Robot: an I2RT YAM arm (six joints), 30 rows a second.
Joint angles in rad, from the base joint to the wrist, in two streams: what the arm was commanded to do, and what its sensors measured. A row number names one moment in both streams.
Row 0, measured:
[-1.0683, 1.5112, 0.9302, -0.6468, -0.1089, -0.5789]
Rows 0 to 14, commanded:
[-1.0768, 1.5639, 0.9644, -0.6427, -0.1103, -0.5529]
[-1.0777, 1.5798, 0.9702, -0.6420, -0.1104, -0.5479]
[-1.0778, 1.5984, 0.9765, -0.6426, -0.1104, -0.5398]
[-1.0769, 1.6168, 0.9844, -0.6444, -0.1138, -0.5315]
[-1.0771, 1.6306, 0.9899, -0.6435, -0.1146, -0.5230]
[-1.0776, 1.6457, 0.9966, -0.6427, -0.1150, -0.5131]
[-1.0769, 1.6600, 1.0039, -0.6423, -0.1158, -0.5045]
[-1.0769, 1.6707, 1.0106, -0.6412, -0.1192, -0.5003]
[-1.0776, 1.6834, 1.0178, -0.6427, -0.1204, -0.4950]
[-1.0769, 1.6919, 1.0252, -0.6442, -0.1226, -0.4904]
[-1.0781, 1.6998, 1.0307, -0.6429, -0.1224, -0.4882]
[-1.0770, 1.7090, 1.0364, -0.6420, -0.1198, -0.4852]
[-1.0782, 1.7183, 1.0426, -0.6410, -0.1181, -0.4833]
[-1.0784, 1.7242, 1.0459, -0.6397, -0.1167, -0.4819]
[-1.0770, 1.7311, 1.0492, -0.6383, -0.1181, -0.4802]
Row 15, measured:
[-1.0737, 1.7123, 1.0214, -0.6357, -0.1085, -0.5007]
